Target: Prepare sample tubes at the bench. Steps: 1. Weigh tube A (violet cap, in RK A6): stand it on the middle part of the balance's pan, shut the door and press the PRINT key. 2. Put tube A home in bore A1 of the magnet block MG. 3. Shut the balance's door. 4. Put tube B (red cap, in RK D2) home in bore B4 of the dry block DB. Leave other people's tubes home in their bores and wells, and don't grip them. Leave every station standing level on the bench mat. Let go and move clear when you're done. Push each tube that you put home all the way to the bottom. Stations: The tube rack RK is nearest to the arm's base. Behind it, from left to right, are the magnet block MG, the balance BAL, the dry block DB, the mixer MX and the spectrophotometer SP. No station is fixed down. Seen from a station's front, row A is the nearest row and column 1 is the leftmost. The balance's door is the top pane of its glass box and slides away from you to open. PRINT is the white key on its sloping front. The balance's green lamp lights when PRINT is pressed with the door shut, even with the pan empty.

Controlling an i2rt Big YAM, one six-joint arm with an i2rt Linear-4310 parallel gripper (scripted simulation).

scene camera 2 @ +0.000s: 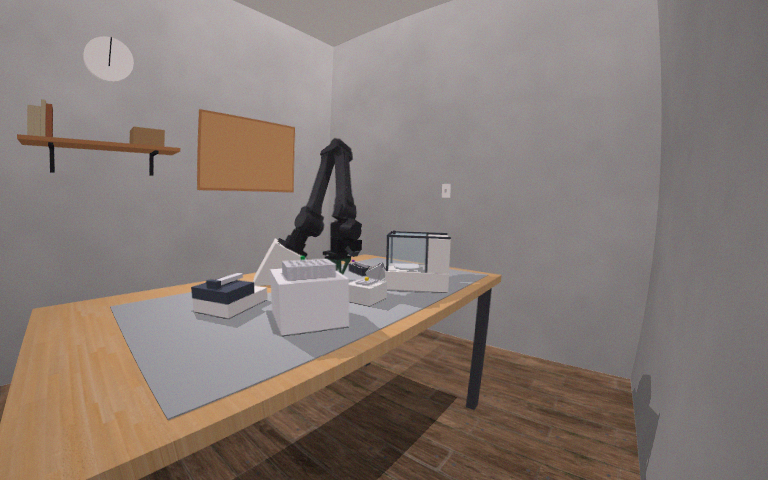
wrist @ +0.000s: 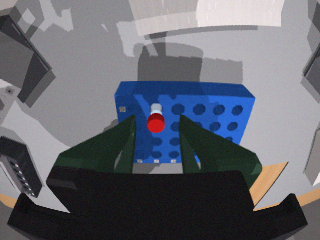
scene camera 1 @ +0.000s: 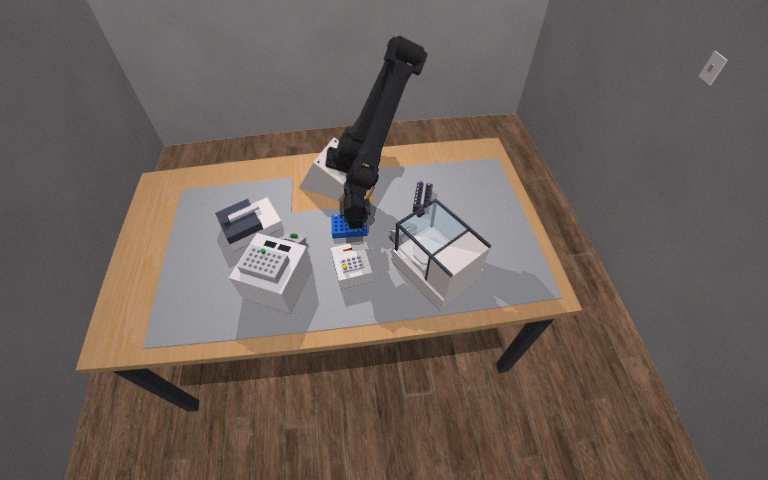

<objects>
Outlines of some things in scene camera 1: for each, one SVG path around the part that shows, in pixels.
A dry block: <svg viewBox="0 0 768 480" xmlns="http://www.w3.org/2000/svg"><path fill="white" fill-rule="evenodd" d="M362 241L331 248L340 289L373 282L372 270Z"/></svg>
A spectrophotometer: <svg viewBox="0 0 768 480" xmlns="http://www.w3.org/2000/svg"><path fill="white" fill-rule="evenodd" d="M268 198L250 204L249 200L245 199L215 213L233 251L250 244L256 233L269 235L283 228L282 222Z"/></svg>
A glass-boxed balance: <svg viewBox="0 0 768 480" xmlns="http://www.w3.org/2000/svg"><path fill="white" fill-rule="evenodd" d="M434 199L397 222L396 226L389 230L391 234L389 239L395 244L393 263L441 311L479 281L491 244L439 200Z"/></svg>
</objects>
